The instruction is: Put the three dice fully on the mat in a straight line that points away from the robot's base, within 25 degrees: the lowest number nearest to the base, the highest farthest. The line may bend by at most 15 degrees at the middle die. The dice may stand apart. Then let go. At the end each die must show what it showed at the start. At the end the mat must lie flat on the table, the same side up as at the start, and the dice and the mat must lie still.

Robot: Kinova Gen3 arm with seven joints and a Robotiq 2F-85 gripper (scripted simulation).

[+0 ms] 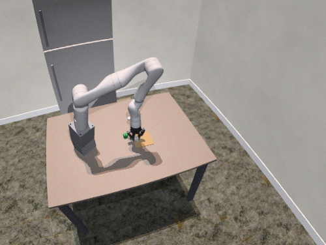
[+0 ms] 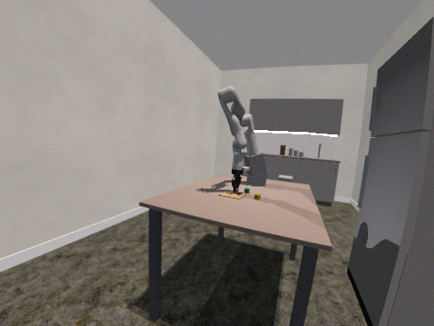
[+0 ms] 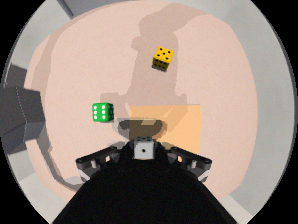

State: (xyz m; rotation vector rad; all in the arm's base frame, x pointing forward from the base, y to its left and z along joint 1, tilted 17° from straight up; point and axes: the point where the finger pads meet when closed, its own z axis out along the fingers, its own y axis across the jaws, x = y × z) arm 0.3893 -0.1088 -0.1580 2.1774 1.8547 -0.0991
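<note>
Now: hand right at the white die. Also, from my hand: mat: 5 cm ahead, 2 cm below, 1 cm to the right; green die: 7 cm to the left, 6 cm behind, 1 cm below; yellow die: 15 cm to the left, 6 cm ahead, 1 cm below.
</note>
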